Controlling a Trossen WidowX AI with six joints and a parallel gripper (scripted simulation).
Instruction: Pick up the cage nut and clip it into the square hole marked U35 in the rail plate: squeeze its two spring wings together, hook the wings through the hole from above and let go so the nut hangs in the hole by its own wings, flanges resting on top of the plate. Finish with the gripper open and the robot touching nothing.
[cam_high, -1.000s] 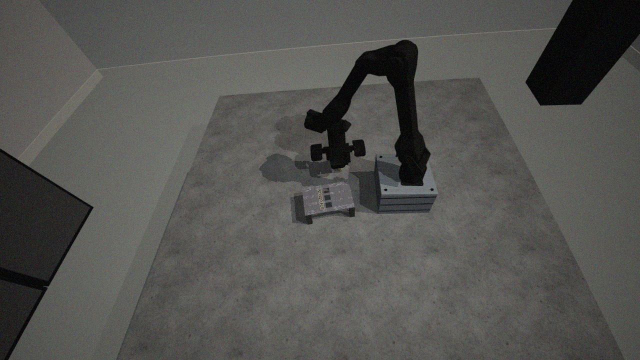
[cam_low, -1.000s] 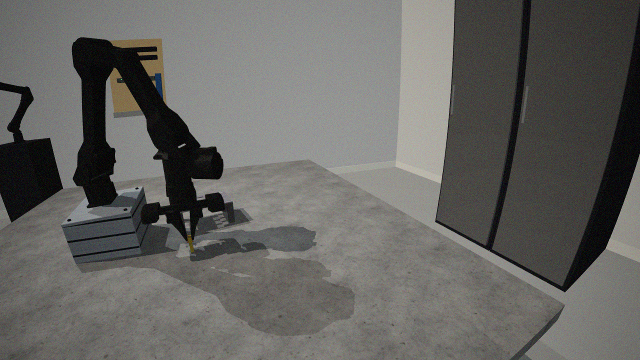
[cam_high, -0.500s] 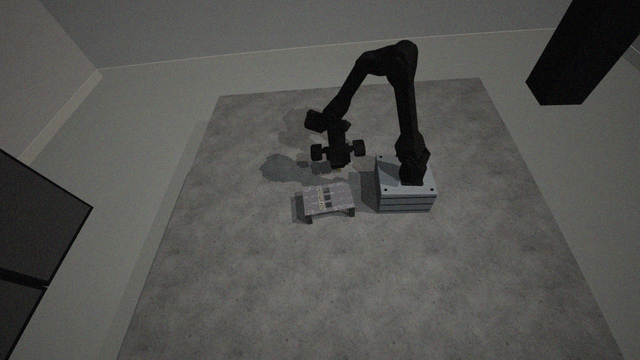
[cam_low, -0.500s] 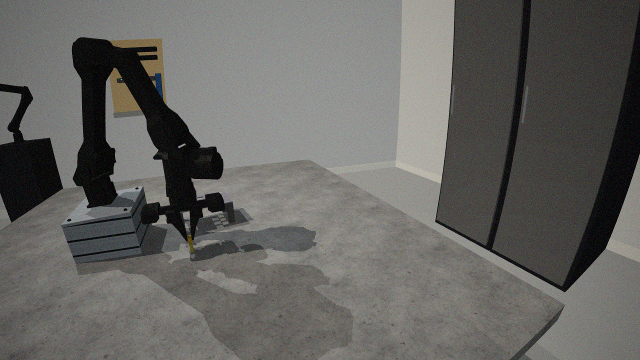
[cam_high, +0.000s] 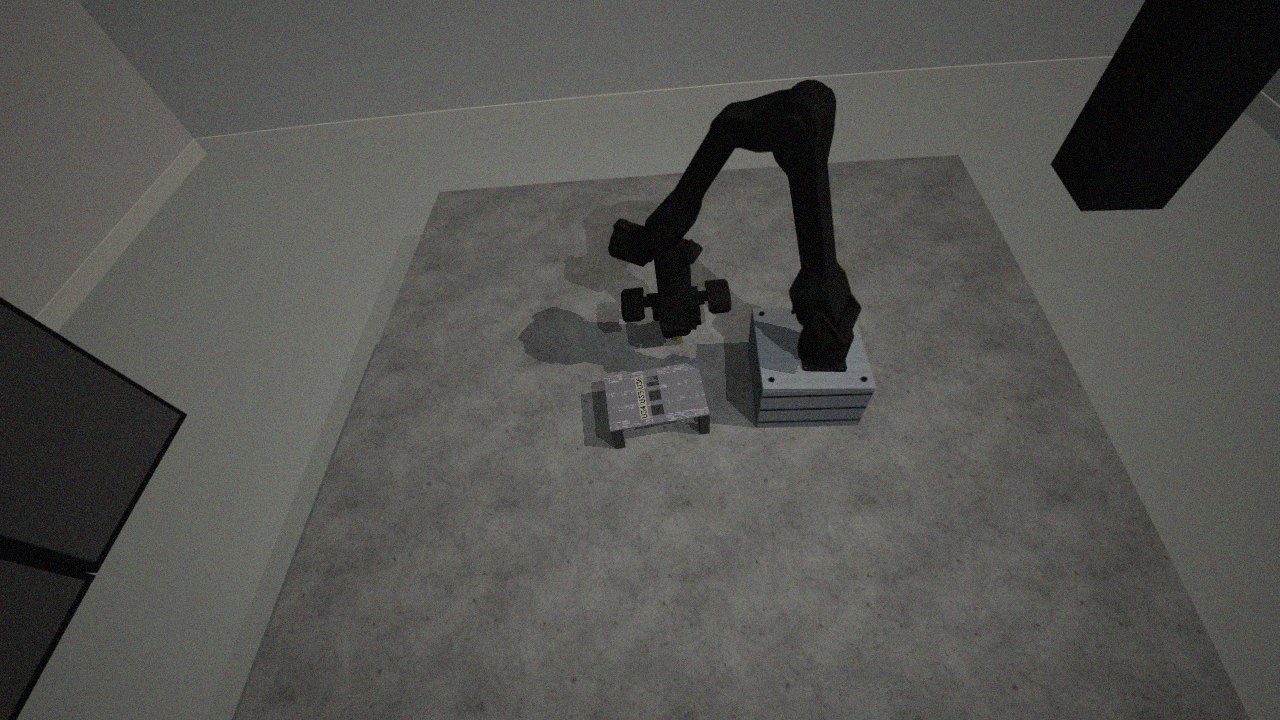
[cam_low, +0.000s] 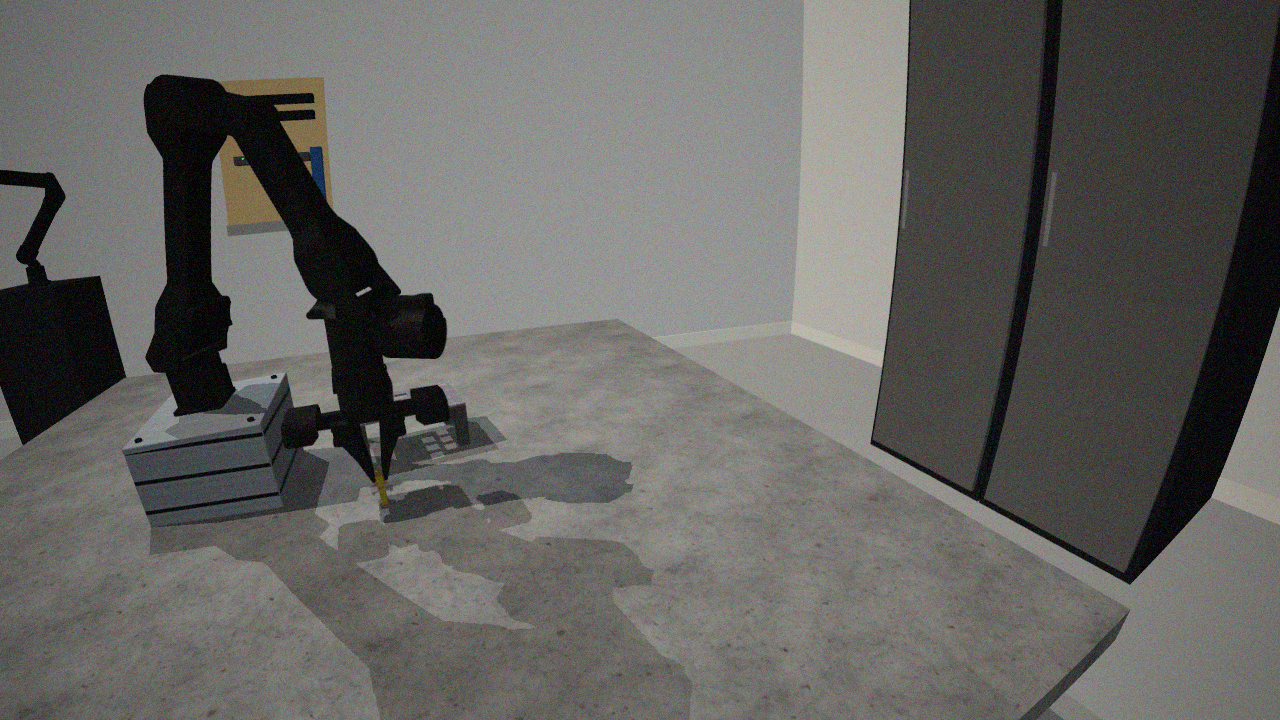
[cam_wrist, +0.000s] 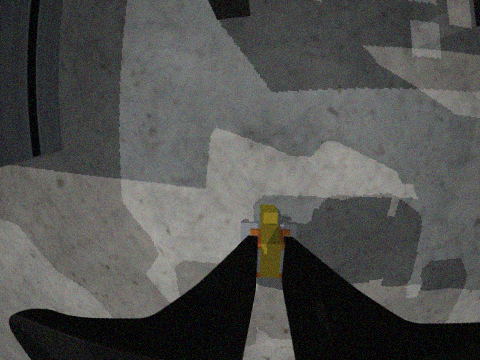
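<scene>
My gripper tip is 17 cm to the right of the label, 5 cm short of it and 4 cm below it. From my gripper tip the other things lie so: cage nut 1 cm below.
</scene>
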